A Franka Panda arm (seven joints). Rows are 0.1 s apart.
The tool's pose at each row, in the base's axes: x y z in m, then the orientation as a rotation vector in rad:
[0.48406 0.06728 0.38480 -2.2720 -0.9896 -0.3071]
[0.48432 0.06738 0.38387 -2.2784 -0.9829 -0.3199]
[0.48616 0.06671 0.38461 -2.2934 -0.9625 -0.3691]
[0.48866 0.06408 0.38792 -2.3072 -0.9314 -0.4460]
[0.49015 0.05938 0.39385 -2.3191 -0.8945 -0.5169]
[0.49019 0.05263 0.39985 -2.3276 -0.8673 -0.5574]
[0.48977 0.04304 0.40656 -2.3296 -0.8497 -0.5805]
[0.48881 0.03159 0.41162 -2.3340 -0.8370 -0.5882]
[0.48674 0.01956 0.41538 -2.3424 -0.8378 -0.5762]
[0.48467 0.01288 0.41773 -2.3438 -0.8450 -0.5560]
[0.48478 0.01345 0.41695 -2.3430 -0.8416 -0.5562]
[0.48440 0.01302 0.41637 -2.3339 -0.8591 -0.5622]
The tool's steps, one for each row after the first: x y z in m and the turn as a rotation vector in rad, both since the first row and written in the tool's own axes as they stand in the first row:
[-0.00017 0.00056 0.00077 -0.0091 0.0080 0.0027]
[0.00104 0.00190 -0.00029 -0.0371 0.0399 0.0073]
[0.00271 0.00355 -0.00461 -0.0742 0.0920 0.0118]
[0.00364 0.00433 -0.01222 -0.1079 0.1423 0.0212]
[0.00242 0.00509 -0.02114 -0.1285 0.1721 0.0309]
[-0.00043 0.00667 -0.03239 -0.1379 0.1908 0.0373]
[-0.00546 0.00957 -0.04352 -0.1433 0.1980 0.0448]
[-0.01215 0.01257 -0.05398 -0.1453 0.1874 0.0490]
[-0.01638 0.01344 -0.05996 -0.1387 0.1727 0.0496]
[-0.01632 0.01359 -0.05900 -0.1377 0.1743 0.0517]
[-0.01709 0.01380 -0.05881 -0.1349 0.1752 0.0365]

